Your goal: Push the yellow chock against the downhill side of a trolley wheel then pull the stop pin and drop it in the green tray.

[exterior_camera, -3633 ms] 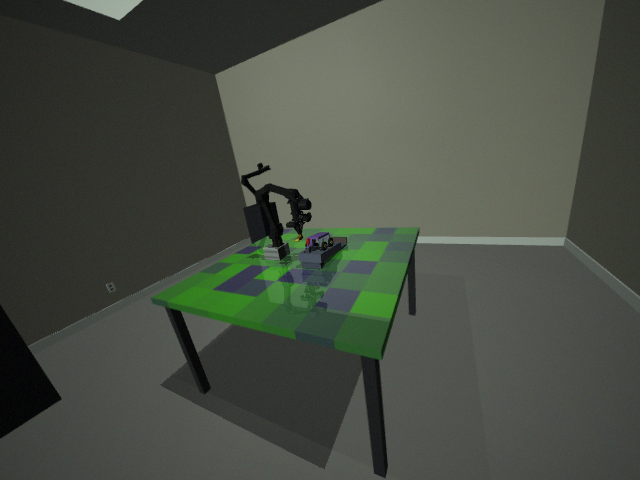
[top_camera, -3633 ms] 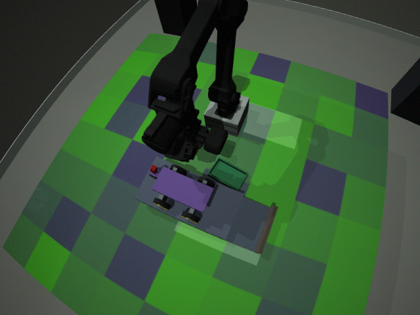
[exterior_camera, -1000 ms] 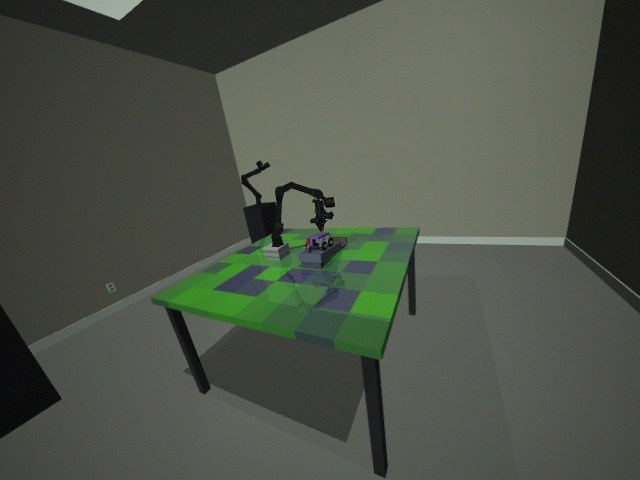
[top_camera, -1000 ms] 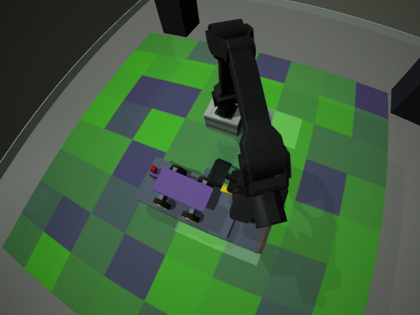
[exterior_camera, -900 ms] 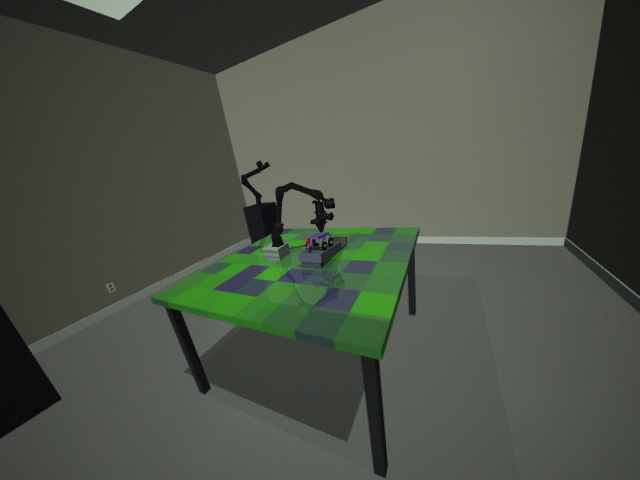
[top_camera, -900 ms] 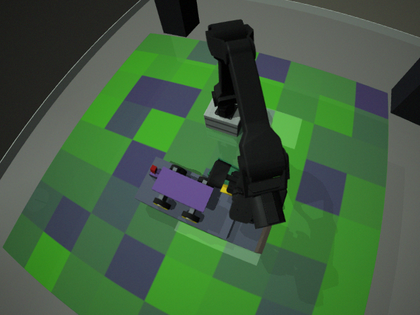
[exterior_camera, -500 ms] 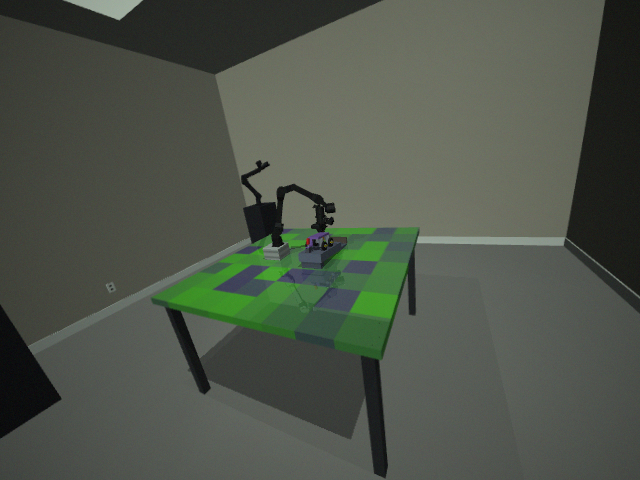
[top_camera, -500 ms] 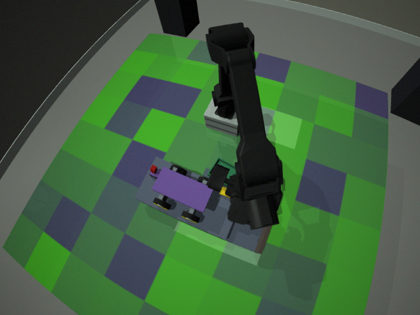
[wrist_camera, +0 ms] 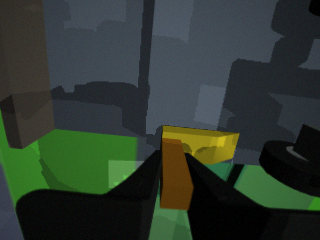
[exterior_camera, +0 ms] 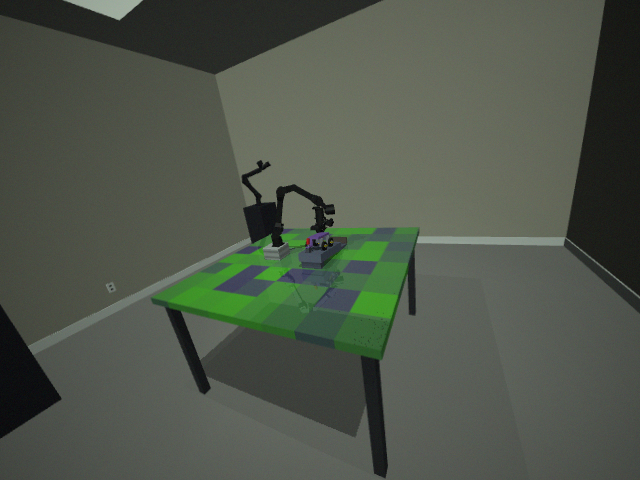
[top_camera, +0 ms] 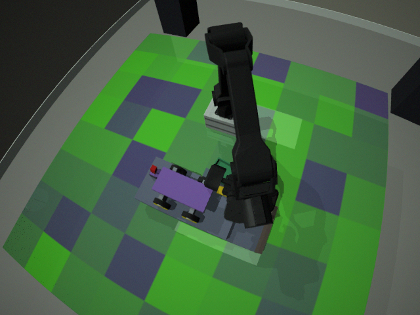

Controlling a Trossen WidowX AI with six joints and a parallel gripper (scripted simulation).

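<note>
My gripper tip is now 50 mm short of the red-headed stop pin, 240 mm to the left of it and 50 mm below it. Also, from my gripper tip: yellow chock 20 mm to the right; green tray 70 mm behind, 60 mm to the right, 90 mm below; dark ramp lip 50 mm ahead, 120 mm to the left, 60 mm below.
</note>
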